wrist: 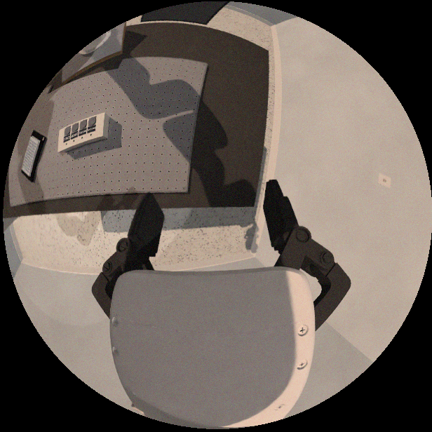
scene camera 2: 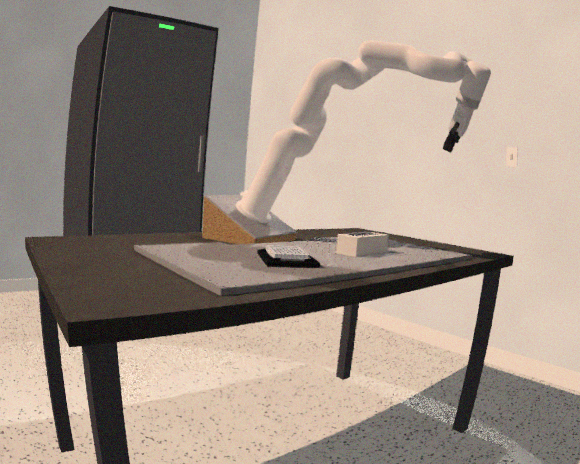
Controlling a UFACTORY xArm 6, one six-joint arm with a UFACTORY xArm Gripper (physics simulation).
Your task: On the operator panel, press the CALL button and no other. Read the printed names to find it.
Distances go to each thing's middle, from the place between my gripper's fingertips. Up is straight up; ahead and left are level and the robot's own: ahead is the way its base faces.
Labels:
The operator panel [wrist: 98, 131] is 12 cm behind my hand, 27 cm to the right of it and 32 cm below it.

